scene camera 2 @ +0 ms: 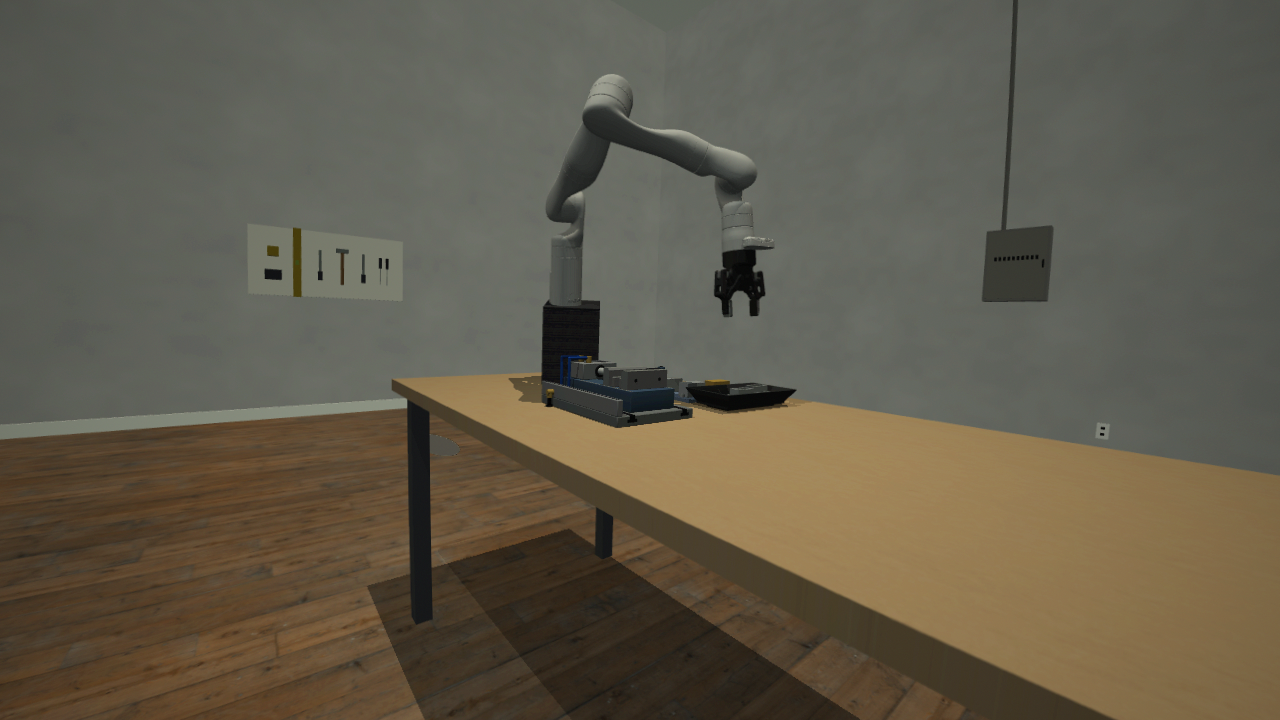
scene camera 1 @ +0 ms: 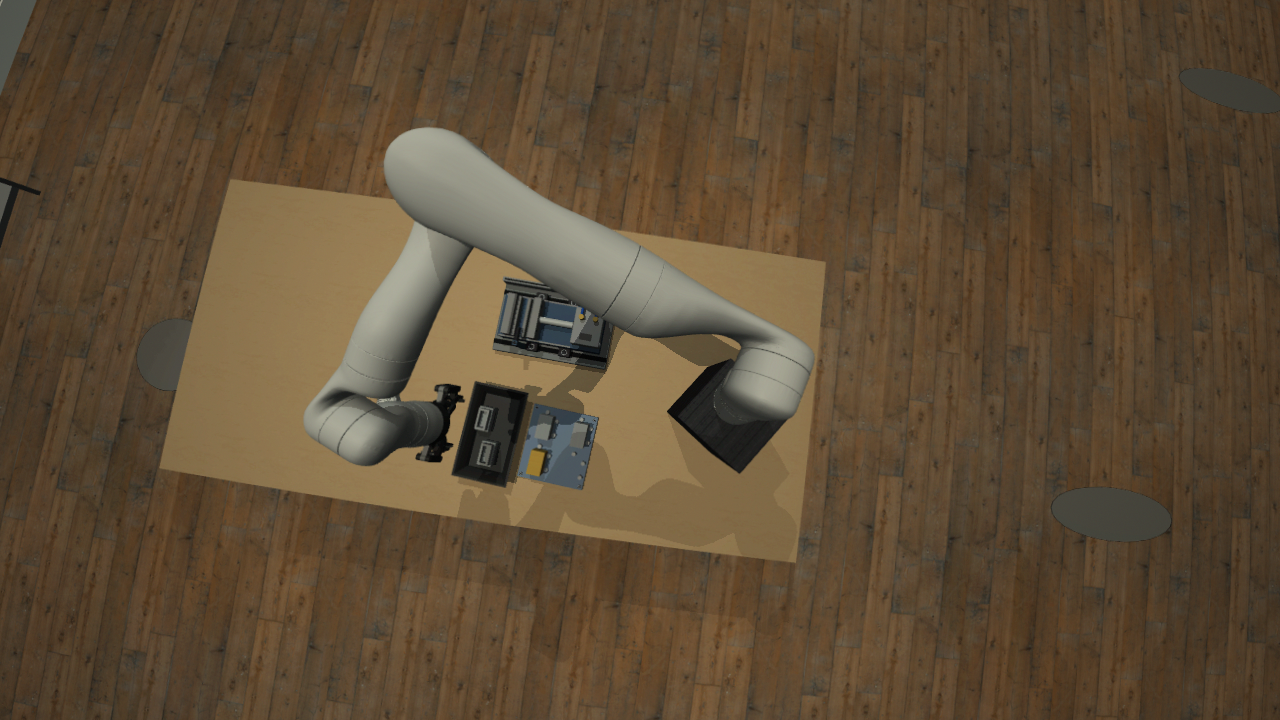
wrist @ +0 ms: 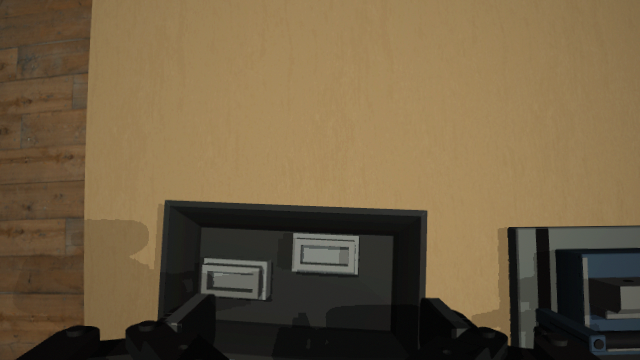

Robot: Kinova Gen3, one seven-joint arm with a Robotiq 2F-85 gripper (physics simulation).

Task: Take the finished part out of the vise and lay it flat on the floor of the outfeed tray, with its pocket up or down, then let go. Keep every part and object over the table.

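Places are measured from the arm's base along level axes (x ahead, y left, z up), in millimetres.
Pixels of known places: gripper, fingertip midpoint: (scene camera 2: 741,316) (scene camera 1: 454,422) (wrist: 317,319); arm's base, origin of the base link: (scene camera 2: 566,304).
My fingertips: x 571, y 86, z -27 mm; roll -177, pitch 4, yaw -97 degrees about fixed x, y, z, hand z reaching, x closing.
Observation:
Ahead of a thing's pixels: the offset from my fingertips to its top centre. "*": to the spot under its first point. Level surfaces: height alone.
The black outfeed tray (scene camera 1: 507,425) (scene camera 2: 741,400) (wrist: 372,280) holds two grey parts lying flat, pockets up and apart from each other. One part {7 mm ahead, 6 mm left, 165 mm down} (scene camera 1: 483,418) (wrist: 296,254) is nearer the vise end. The other part {8 mm back, 92 mm left, 165 mm down} (scene camera 1: 487,454) (wrist: 265,280) is near the opposite end wall. My gripper (scene camera 1: 450,425) (scene camera 2: 741,313) (wrist: 317,319) is open and empty, high above the tray, fingers pointing down. The vise {146 mm back, 253 mm right, 113 mm down} (scene camera 1: 561,333) (scene camera 2: 626,394) (wrist: 620,262) stands beside the tray; my arm partly covers it in the first scene view, and no part can be made out in its jaws.
A blue-grey board {* 208 mm back, 141 mm left, 204 mm down} (scene camera 1: 565,477) with grey blocks and an orange block {135 mm back, 104 mm left, 168 mm down} (scene camera 1: 536,462) lies beside the tray, on the side towards the black robot pedestal (scene camera 1: 716,420) (scene camera 2: 571,340). The wooden table {213 mm down} (scene camera 1: 268,358) (scene camera 2: 984,501) (wrist: 300,125) has an edge near the tray's far end.

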